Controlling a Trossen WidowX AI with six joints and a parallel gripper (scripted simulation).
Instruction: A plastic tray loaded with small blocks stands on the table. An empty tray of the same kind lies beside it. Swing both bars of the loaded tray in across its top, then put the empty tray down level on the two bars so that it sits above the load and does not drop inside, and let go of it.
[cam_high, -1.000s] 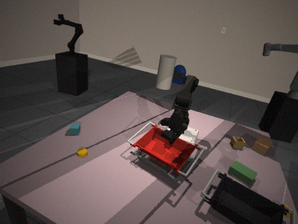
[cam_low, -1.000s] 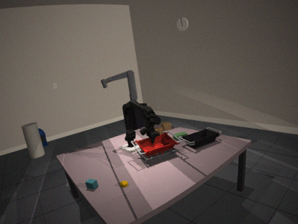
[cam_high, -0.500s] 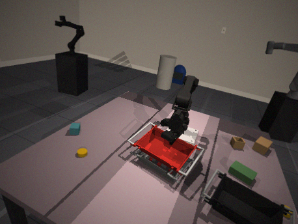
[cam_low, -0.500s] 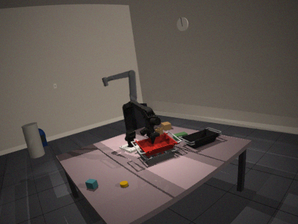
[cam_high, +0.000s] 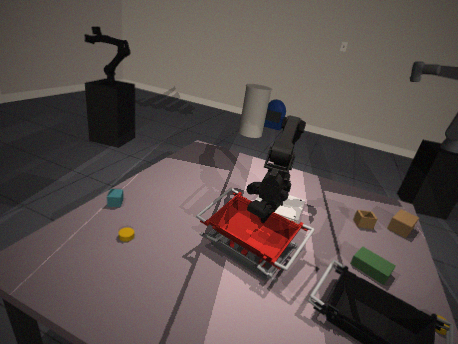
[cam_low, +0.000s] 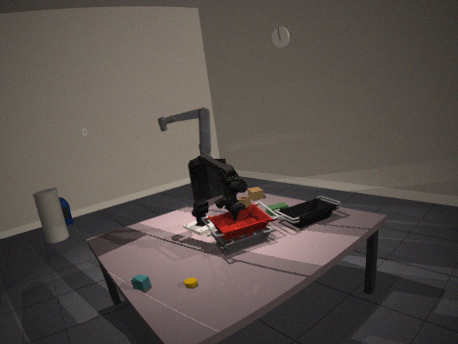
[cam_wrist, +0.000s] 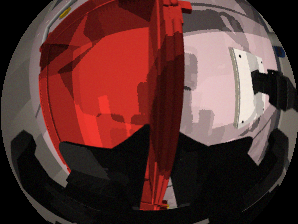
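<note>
Now: the red tray 70 mm ahead of my gripper tip, 30 mm to the right of it and 20 mm above it. Round my gripper tip: teal cube (580 mm to the right, 80 mm below, 30 mm behind); then green block (400 mm to the left, 80 mm below, 20 mm behind).
</note>
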